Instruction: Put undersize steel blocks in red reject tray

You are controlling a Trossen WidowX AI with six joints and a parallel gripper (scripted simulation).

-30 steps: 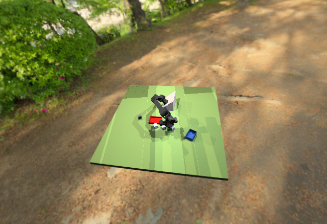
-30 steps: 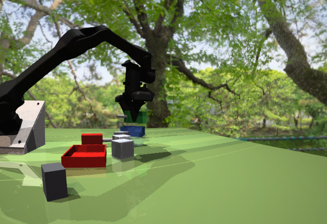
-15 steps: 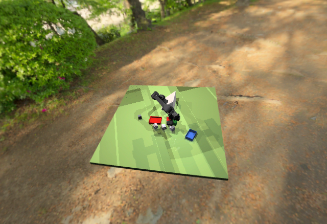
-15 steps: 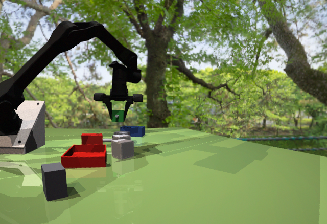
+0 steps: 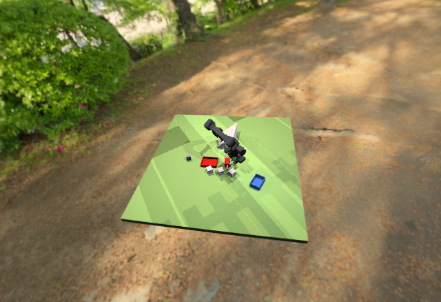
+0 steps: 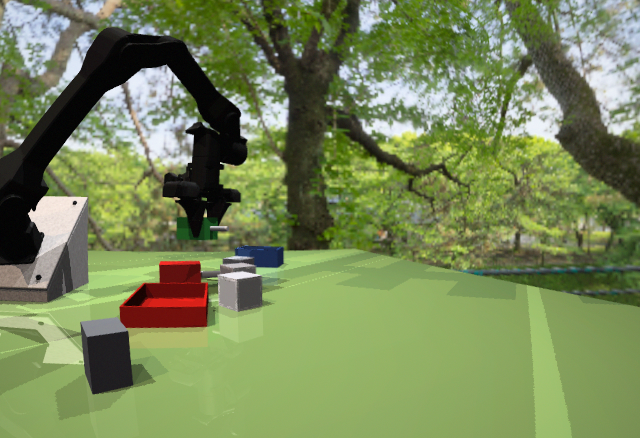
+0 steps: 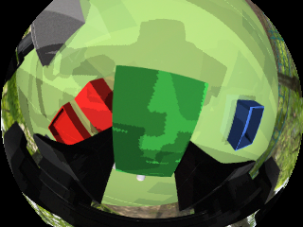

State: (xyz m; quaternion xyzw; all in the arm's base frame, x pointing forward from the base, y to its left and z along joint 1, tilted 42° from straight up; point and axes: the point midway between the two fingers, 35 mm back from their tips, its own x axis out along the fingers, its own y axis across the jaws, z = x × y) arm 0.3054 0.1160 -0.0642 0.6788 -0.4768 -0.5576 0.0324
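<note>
Right now the red reject tray is 23 cm to the right of my gripper tip, 8 cm below it and 4 cm behind it. Round my gripper tip: green GO gauge (2 cm above, 1 cm to the right, 1 cm ahead); then blue tray (19 cm to the left, 14 cm ahead, 7 cm below); then red block (7 cm to the right, 6 cm below, 1 cm behind).
</note>
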